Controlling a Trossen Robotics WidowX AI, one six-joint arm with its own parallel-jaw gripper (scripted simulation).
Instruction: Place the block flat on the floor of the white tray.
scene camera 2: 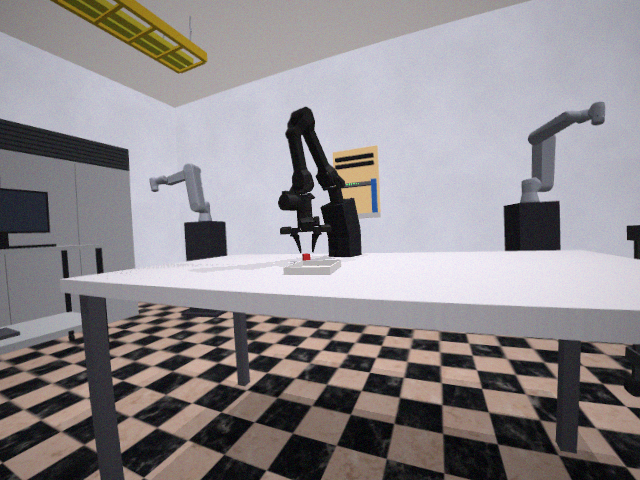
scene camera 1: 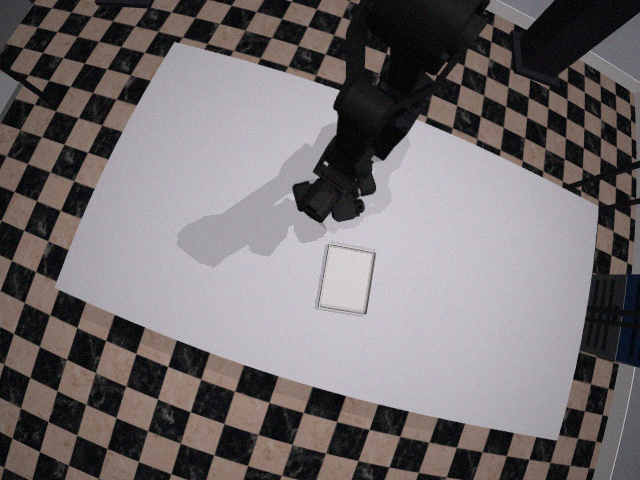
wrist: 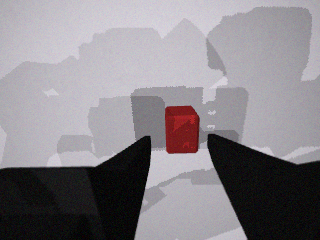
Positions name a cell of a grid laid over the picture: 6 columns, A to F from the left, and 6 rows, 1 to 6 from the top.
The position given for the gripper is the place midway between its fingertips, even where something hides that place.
Note:
In view: the gripper (scene camera 1: D3), a white tray (scene camera 2: C4) and a red block (wrist: D4).
The gripper is seen too in scene camera 2 (scene camera 2: C4) and in the wrist view (wrist: D4). The wrist view misses the white tray: it is out of frame.

